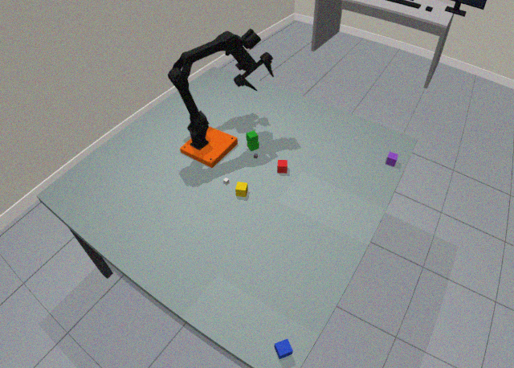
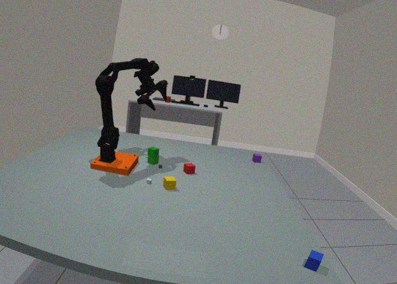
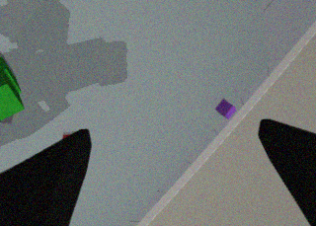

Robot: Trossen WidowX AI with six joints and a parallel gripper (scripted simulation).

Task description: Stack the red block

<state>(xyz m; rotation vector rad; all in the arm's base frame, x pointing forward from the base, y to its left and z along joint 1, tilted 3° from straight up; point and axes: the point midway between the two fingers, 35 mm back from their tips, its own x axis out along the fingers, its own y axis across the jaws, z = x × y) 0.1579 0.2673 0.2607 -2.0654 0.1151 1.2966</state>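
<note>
My gripper tip is 26 cm above the red block, 21 cm short of it and 15 cm to the left of it. Also, from my gripper tip: yellow block: 35 cm to the right, 26 cm below, 16 cm ahead; then small white cube: 35 cm to the right, 27 cm below, 7 cm ahead; then purple block: 57 cm ahead, 26 cm below, 20 cm to the left.
</note>
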